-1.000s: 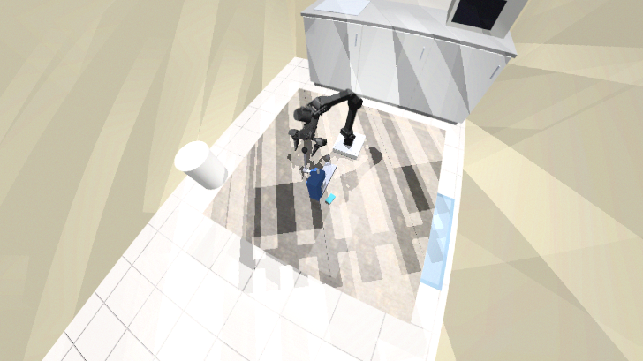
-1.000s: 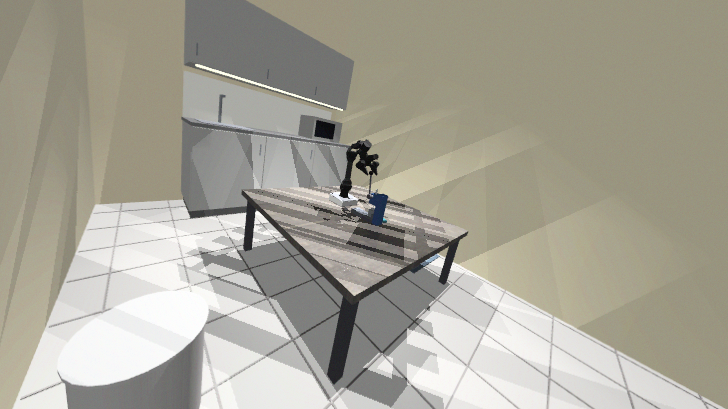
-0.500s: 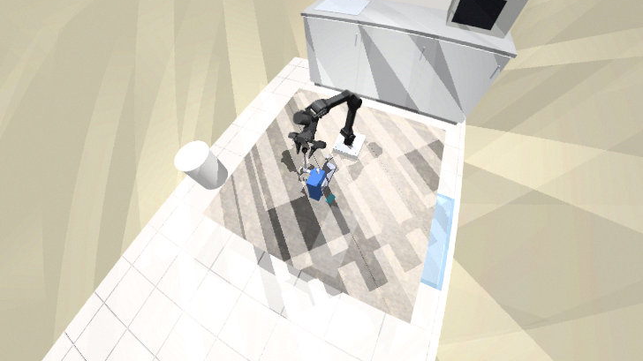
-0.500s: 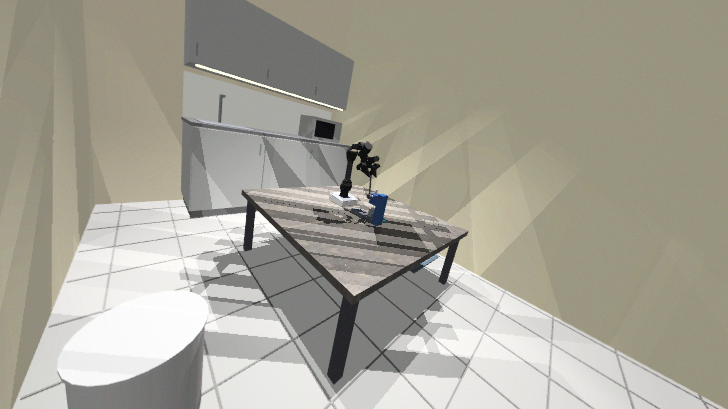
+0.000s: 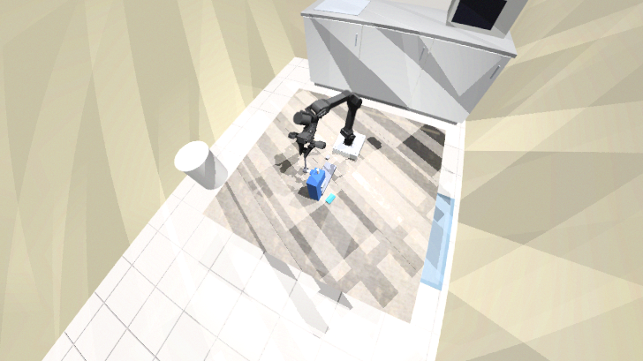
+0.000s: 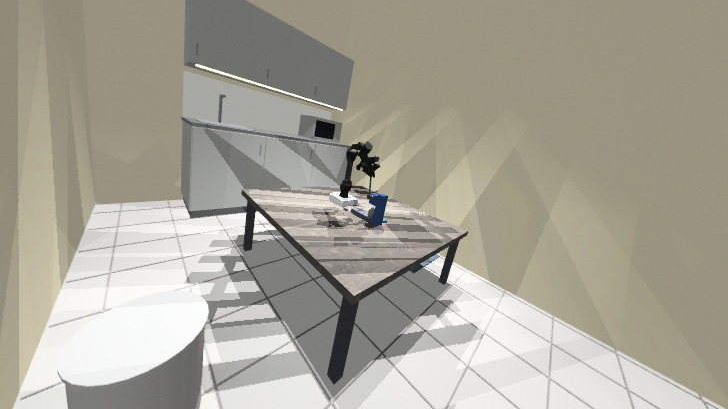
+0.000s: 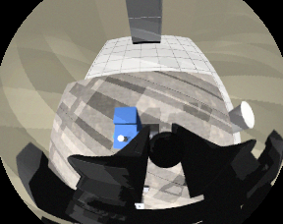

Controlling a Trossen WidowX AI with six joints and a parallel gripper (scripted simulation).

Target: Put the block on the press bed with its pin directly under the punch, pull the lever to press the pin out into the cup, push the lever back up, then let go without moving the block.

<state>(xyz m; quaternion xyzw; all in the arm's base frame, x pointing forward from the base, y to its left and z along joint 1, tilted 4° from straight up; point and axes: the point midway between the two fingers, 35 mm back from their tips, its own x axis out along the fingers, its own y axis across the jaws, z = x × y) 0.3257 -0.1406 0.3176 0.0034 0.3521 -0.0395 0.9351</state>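
Now: the grey lever 50 mm below my gripper tip, 10 mm to the left of it and 10 mm behind it. Round my gripper tip: round pin (260 mm below, 80 mm to the left); small cup (320 mm below, 160 mm to the left, 50 mm ahead).
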